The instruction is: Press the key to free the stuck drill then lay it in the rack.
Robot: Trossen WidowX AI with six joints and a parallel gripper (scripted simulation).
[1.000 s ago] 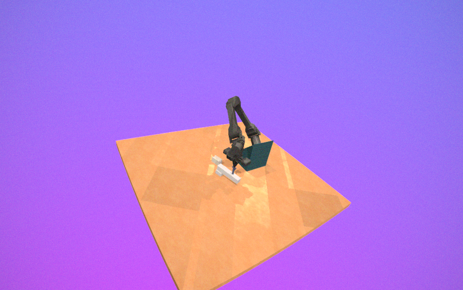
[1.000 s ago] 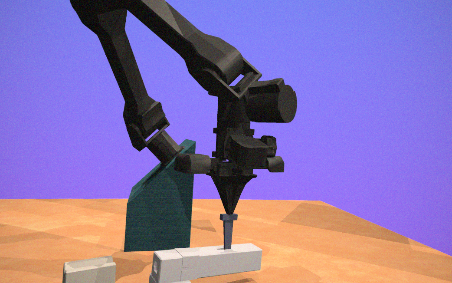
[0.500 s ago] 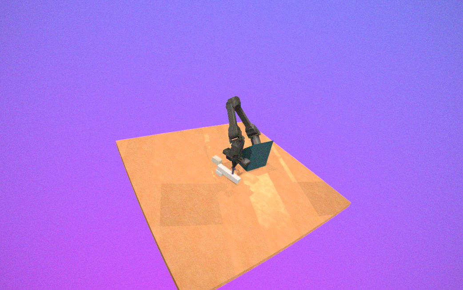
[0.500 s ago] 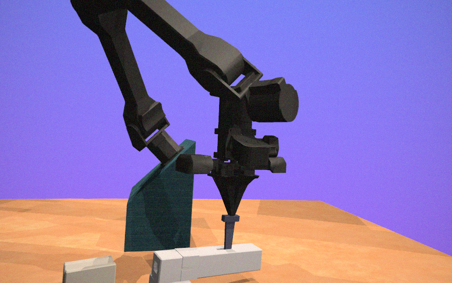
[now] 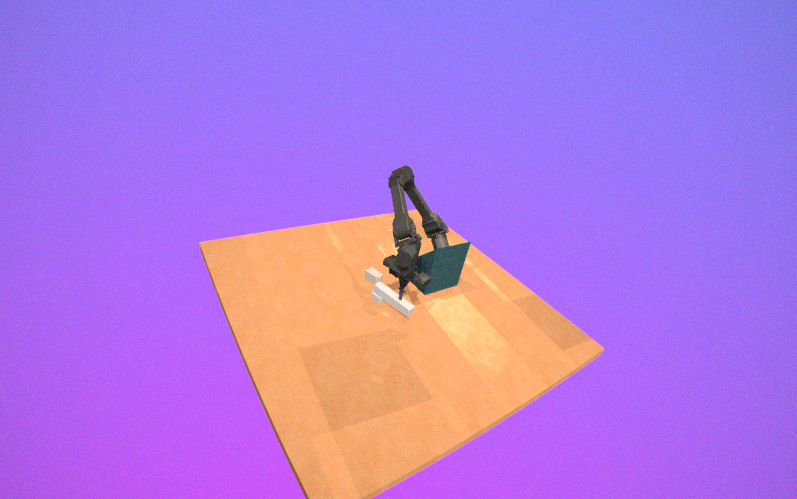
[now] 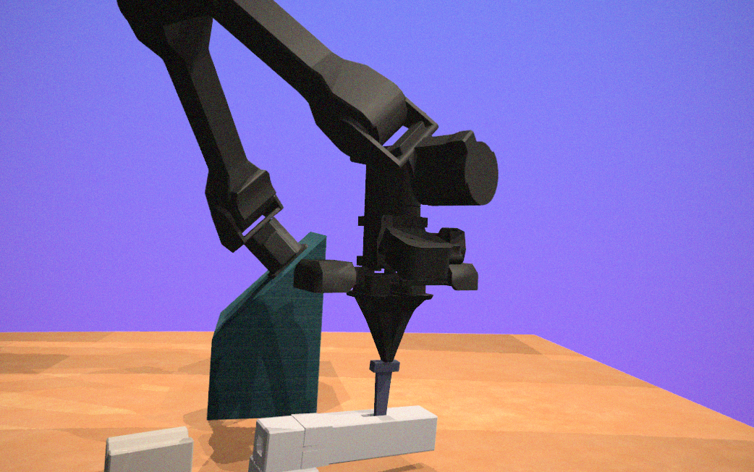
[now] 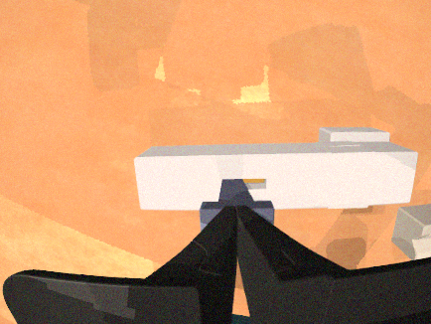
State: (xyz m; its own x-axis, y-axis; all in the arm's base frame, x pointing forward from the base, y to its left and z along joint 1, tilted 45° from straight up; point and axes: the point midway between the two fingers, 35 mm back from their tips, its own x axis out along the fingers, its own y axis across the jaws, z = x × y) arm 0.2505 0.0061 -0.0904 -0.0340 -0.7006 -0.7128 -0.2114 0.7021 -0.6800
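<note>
My gripper tip is now 70 mm above the drill, 60 mm to the left of it and 10 mm short of it. The rest, counted from my gripper tip: housing: 80 mm below, 40 mm to the right; then grey rack: 220 mm to the right, 100 mm below, 40 mm behind; then dark blue t-shaped key: 30 mm below.
</note>
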